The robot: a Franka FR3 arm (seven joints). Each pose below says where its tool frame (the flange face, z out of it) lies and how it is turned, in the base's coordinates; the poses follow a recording.
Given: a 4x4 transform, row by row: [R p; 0 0 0 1], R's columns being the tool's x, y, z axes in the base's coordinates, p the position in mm. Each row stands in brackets.
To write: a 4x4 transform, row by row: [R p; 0 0 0 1], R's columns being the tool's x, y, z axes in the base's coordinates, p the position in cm. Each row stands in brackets. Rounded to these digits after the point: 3 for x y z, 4 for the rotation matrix.
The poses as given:
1: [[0.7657 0.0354 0.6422 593.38], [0.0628 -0.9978 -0.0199 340.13], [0.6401 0.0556 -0.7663 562.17], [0 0 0 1]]
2: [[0.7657 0.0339 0.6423 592.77], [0.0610 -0.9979 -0.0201 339.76], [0.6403 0.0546 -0.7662 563.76], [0 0 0 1]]
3: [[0.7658 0.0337 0.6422 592.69], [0.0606 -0.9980 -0.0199 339.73], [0.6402 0.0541 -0.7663 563.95], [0 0 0 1]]
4: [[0.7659 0.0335 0.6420 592.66], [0.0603 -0.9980 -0.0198 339.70], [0.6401 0.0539 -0.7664 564.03], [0 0 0 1]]
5: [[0.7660 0.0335 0.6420 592.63], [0.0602 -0.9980 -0.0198 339.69], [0.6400 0.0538 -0.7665 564.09], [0 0 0 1]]
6: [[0.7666 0.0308 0.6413 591.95], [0.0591 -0.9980 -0.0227 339.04], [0.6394 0.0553 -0.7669 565.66], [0 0 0 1]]
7: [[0.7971 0.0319 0.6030 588.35], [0.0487 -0.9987 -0.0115 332.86], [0.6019 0.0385 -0.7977 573.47], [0 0 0 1]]
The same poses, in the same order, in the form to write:
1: [[0.7657 0.0354 0.6422 59.338], [0.0628 -0.9978 -0.0199 34.013], [0.6401 0.0556 -0.7663 56.217], [0 0 0 1]]
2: [[0.7657 0.0339 0.6423 59.277], [0.0610 -0.9979 -0.0201 33.976], [0.6403 0.0546 -0.7662 56.376], [0 0 0 1]]
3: [[0.7658 0.0337 0.6422 59.269], [0.0606 -0.9980 -0.0199 33.973], [0.6402 0.0541 -0.7663 56.395], [0 0 0 1]]
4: [[0.7659 0.0335 0.6420 59.266], [0.0603 -0.9980 -0.0198 33.970], [0.6401 0.0539 -0.7664 56.403], [0 0 0 1]]
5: [[0.7660 0.0335 0.6420 59.263], [0.0602 -0.9980 -0.0198 33.969], [0.6400 0.0538 -0.7665 56.409], [0 0 0 1]]
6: [[0.7666 0.0308 0.6413 59.195], [0.0591 -0.9980 -0.0227 33.904], [0.6394 0.0553 -0.7669 56.566], [0 0 0 1]]
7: [[0.7971 0.0319 0.6030 58.835], [0.0487 -0.9987 -0.0115 33.286], [0.6019 0.0385 -0.7977 57.347], [0 0 0 1]]
